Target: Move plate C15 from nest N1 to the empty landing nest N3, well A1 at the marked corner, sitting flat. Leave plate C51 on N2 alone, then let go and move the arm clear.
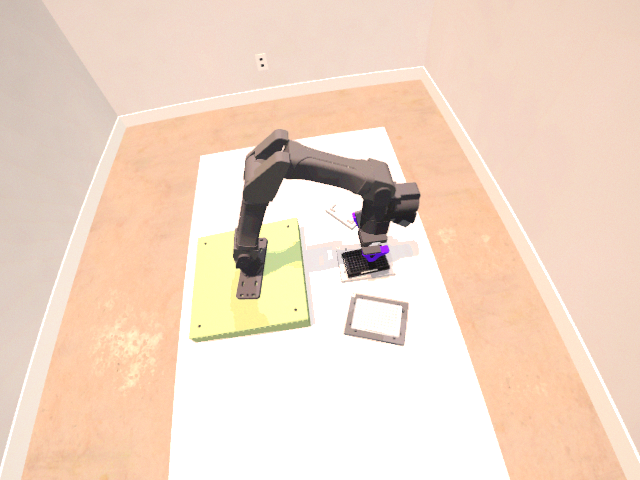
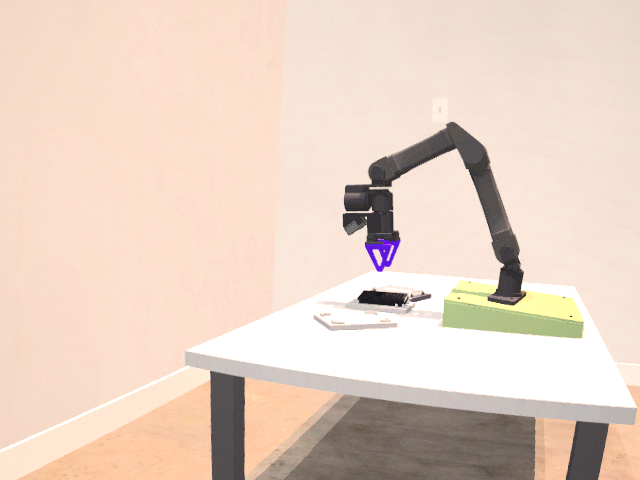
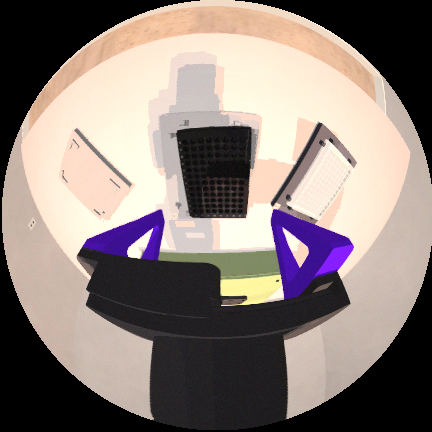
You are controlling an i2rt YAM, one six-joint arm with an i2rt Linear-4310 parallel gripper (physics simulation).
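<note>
A black well plate (image 1: pixel 356 263) (image 2: pixel 382 298) (image 3: pixel 217 150) rests on the pale middle nest (image 1: pixel 341 273) (image 3: pixel 169 160). It looks nearly level; whether it is fully seated I cannot tell. A white plate (image 1: pixel 377 317) (image 3: pixel 322 180) sits on a dark grey nest (image 1: pixel 350 320) (image 2: pixel 424 296) to one side. An empty pale nest (image 1: pixel 341 216) (image 2: pixel 356 321) (image 3: pixel 95 175) lies on the other side. My gripper (image 1: pixel 365 239) (image 2: pixel 383 267) (image 3: pixel 217 214) is open and empty above the black plate, its purple fingers clear of it. Plate labels, nest labels and the corner mark are unreadable.
The arm stands on a yellow-green base block (image 1: pixel 279 310) (image 2: pixel 511 325) (image 3: pixel 235 262) beside the nests. The white table (image 1: pixel 310 413) (image 2: pixel 310 351) carries the block and the nests. A wall stands beyond the table.
</note>
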